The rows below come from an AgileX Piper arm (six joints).
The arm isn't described. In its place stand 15 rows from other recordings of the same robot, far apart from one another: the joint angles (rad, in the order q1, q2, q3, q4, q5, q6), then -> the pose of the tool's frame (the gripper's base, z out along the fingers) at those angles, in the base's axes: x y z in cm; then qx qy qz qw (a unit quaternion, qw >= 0).
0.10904 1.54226 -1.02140 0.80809 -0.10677 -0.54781 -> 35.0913, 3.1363, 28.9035, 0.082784, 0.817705, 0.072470, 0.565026
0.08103 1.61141 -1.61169 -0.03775 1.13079 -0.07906 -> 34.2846, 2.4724, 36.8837, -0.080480, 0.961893, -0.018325, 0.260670
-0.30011 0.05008 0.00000 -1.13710 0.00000 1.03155 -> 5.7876, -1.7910, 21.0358, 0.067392, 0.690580, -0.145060, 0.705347
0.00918 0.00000 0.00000 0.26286 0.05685 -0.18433 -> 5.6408, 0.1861, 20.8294, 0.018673, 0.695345, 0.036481, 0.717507
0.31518 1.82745 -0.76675 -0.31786 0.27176 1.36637 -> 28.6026, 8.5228, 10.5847, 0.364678, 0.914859, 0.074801, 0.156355
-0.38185 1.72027 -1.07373 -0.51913 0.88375 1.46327 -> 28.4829, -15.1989, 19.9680, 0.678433, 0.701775, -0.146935, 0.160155
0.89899 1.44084 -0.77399 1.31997 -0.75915 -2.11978 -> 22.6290, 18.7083, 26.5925, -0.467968, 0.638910, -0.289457, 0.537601
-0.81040 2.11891 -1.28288 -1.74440 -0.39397 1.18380 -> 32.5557, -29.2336, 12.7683, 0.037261, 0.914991, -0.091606, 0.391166
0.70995 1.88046 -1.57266 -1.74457 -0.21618 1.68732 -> 33.5050, 31.3306, 32.4045, -0.356403, 0.705642, 0.273091, 0.548149
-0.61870 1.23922 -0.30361 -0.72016 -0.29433 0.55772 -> 17.2481, -10.1425, 17.6792, 0.167178, 0.871174, -0.088691, 0.453036
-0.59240 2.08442 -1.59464 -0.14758 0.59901 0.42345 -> 37.8209, -26.3643, 19.5836, 0.424667, 0.859071, -0.080414, 0.274207
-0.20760 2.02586 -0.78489 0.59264 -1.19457 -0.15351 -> 34.0767, -12.0088, 13.7201, 0.288024, 0.654803, -0.232782, 0.658853
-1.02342 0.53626 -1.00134 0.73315 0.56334 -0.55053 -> 6.0740, -3.7170, 46.0372, 0.234105, 0.626355, -0.218408, 0.710755
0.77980 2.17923 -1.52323 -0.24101 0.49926 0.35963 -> 33.4921, 31.6567, 13.7436, -0.286499, 0.922075, 0.064144, 0.252155
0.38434 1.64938 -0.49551 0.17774 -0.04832 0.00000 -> 23.0879, 9.2541, 11.5066, -0.098158, 0.957167, 0.071566, 0.262819
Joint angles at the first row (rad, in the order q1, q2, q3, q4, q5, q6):
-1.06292, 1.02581, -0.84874, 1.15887, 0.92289, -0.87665
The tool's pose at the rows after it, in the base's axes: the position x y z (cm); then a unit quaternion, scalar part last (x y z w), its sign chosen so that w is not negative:
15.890, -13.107, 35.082, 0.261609, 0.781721, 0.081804, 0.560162
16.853, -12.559, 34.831, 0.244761, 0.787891, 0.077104, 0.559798
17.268, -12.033, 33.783, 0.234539, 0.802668, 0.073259, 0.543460
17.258, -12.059, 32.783, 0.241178, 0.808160, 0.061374, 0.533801
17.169, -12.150, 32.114, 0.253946, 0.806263, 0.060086, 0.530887
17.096, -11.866, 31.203, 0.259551, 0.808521, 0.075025, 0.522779
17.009, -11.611, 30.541, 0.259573, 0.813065, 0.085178, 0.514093
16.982, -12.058, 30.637, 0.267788, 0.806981, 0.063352, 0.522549
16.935, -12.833, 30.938, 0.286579, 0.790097, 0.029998, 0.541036
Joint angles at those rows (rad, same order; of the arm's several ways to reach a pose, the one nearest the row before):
-0.99512, 1.02581, -0.84712, 1.15661, 0.83823, -0.88677
-0.92136, 1.03330, -0.84213, 1.14677, 0.77902, -0.89643
-0.87442, 1.03530, -0.81504, 1.10700, 0.74688, -0.89312
-0.86025, 1.03532, -0.78395, 1.08567, 0.70491, -0.89315
-0.86031, 1.03532, -0.75963, 1.09449, 0.68088, -0.89319
-0.85952, 1.03533, -0.72794, 1.11473, 0.69065, -0.90172
-0.85951, 1.03533, -0.70676, 1.11876, 0.70503, -0.90744
-0.85950, 1.03531, -0.70657, 1.12268, 0.65445, -0.91795
-0.85953, 1.03533, -0.70657, 1.15331, 0.56469, -0.94094

